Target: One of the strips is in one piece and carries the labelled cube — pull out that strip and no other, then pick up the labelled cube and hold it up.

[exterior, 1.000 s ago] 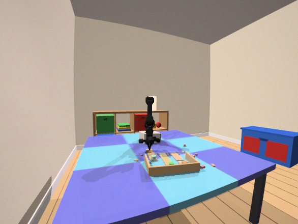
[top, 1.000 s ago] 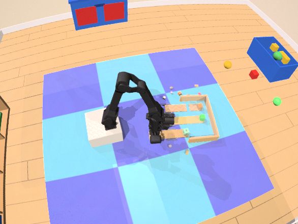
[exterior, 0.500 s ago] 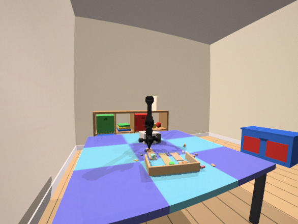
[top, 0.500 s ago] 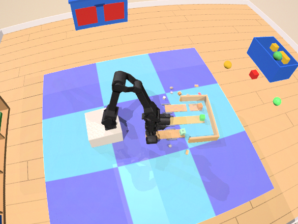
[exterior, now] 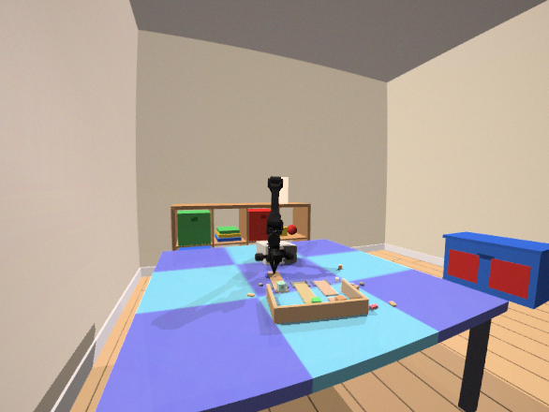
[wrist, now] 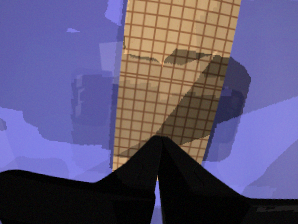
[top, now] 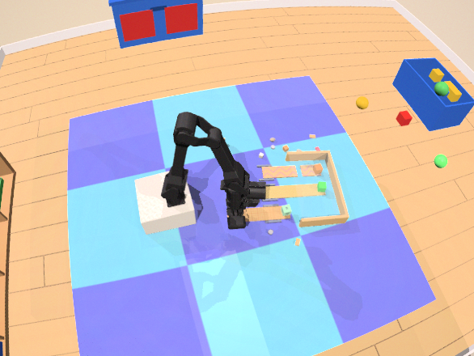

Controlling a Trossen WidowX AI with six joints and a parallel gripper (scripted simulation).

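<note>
My gripper tip is now 190 mm short of the pale green labelled cube, 40 mm to the left of it and 20 mm below it.
</note>
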